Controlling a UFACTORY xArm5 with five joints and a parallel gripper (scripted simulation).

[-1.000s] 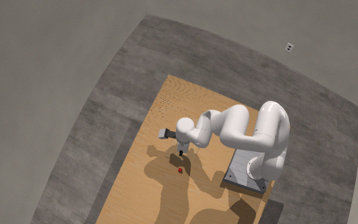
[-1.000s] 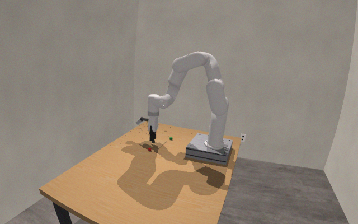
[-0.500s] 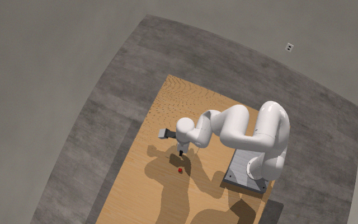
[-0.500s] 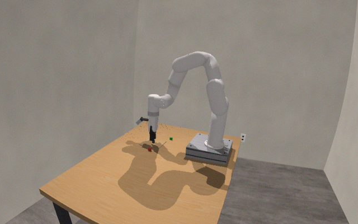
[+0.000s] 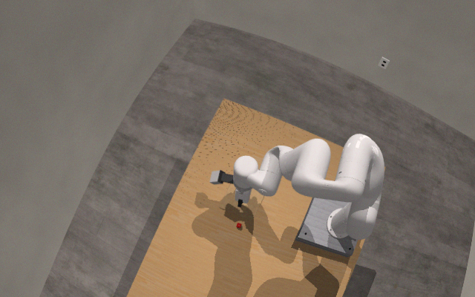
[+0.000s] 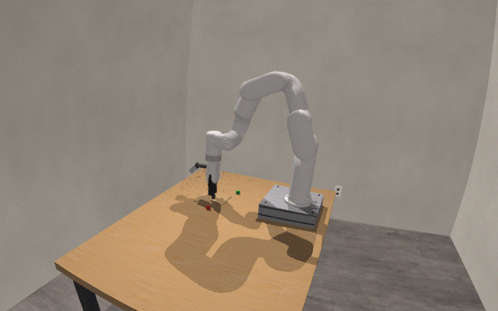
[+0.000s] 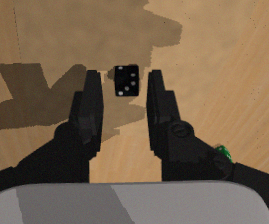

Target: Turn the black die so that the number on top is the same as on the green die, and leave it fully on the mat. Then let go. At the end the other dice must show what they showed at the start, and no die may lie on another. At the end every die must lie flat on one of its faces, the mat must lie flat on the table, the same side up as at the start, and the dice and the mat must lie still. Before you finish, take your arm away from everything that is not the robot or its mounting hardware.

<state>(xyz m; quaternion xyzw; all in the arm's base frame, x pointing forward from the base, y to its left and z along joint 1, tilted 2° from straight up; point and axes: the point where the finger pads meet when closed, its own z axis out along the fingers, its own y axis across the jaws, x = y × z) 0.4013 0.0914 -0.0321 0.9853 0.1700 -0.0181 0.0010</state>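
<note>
My hand is 30 mm above the black die. From my hand the other things lie so: tan mat: 40 mm below; red die: 50 mm behind, 100 mm to the left, 40 mm below; green die: 70 mm behind, 130 mm to the right, 40 mm below.
</note>
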